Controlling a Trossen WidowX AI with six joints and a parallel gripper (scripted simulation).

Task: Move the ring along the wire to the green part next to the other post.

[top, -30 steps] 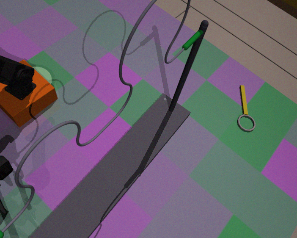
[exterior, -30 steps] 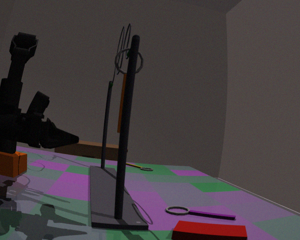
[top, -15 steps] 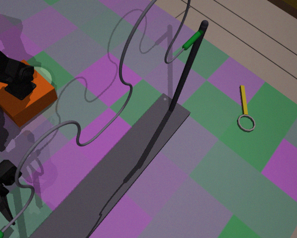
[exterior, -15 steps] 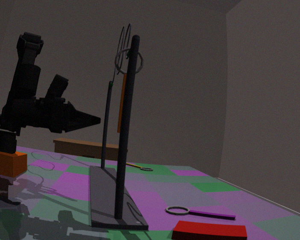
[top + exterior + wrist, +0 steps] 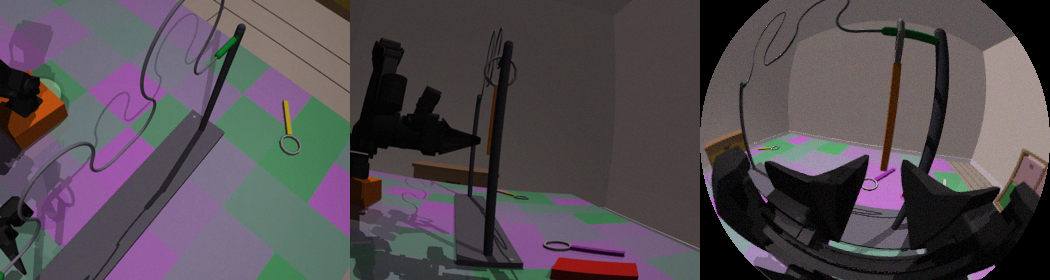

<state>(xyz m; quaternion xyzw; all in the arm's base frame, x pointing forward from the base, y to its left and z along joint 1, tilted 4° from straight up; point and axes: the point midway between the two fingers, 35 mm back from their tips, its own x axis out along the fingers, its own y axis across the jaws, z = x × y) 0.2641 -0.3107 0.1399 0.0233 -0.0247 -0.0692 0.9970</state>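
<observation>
My gripper tip is now 8 cm below the orange-handled ring and 2 cm short of it. Round my gripper tip: red block: 20 cm below, 17 cm to the right, 16 cm ahead; then purple-handled ring: 21 cm ahead, 20 cm below, 3 cm to the right; then yellow-handled ring: 67 cm to the left, 31 cm ahead, 20 cm below.
</observation>
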